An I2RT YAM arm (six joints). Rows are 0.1 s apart.
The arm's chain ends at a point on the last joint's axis. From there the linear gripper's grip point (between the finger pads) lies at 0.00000 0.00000 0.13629 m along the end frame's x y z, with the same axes.
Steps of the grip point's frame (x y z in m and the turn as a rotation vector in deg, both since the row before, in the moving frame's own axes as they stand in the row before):
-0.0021 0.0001 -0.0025 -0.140 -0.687 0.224
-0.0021 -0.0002 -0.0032 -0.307 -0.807 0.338
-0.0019 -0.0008 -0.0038 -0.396 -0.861 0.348
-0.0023 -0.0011 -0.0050 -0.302 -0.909 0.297
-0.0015 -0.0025 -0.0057 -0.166 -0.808 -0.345
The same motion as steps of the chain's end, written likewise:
-0.0005 -0.0002 -0.0025 -0.140 -0.687 0.224
-0.0002 -0.0009 -0.0032 -0.307 -0.807 0.338
0.0002 -0.0017 -0.0038 -0.396 -0.861 0.348
-0.0001 -0.0018 -0.0050 -0.302 -0.909 0.297
0.0004 -0.0029 -0.0057 -0.166 -0.808 -0.345

